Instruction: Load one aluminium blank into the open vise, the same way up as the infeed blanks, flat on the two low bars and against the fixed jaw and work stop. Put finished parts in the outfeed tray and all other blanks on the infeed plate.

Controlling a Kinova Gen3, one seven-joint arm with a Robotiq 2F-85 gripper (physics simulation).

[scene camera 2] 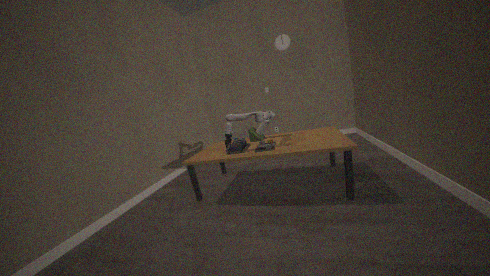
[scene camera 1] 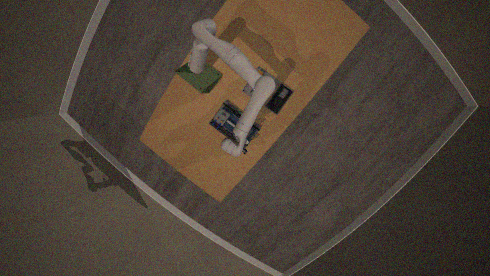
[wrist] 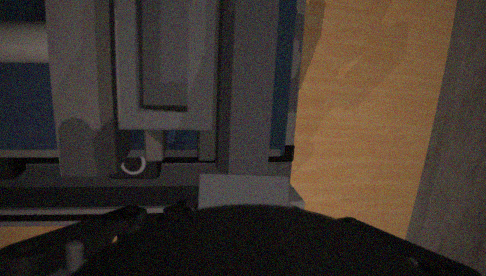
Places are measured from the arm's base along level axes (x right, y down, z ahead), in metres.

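Pixels of known places: gripper, fingertip midpoint: (scene camera 2: 227, 148); arm's base, link origin: (scene camera 2: 258, 133) (scene camera 1: 196, 67).
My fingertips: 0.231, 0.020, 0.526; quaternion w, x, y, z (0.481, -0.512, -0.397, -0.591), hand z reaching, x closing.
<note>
For each thing: its top centre in the pictures, then the offset to it from my fingertips, as dx, dy, dz. "spot": a spot on its surface instead. Level surfaces: height alone.
- vise, top centre: (scene camera 1: 233, 127) (scene camera 2: 237, 140) -0.083, -0.045, -0.109
- wooden table, surface height: dy +0.054
- light grey aluminium blank, surface spot: (wrist: 243, 190) spot: -0.036, -0.048, -0.009
- grey part, top centre: (scene camera 1: 284, 93) -0.444, +0.013, +0.005
The vise (scene camera 1: 227, 120) (scene camera 2: 238, 145) (wrist: 253, 109), grey with blue sides, stands in the middle of the wooden table (scene camera 1: 189, 153) (scene camera 2: 315, 139). In the wrist view its long grey jaws and bars fill the left and middle. A light grey aluminium blank (wrist: 243, 190) sits at the vise's near end, right under my wrist. My gripper (scene camera 1: 244, 145) (scene camera 2: 227, 142) is low over that end and shut on the blank. The fingertips are mostly hidden behind the dark gripper body. The blank is hidden by the arm in the scene views.
A black outfeed tray (scene camera 1: 274, 105) with a grey part (scene camera 1: 283, 93) lies beyond the vise. A grey infeed plate (scene camera 1: 248, 88) (scene camera 2: 264, 147) is mostly hidden under the forearm. The arm's green base (scene camera 1: 198, 78) (scene camera 2: 253, 134) stands at the table's left edge.
</note>
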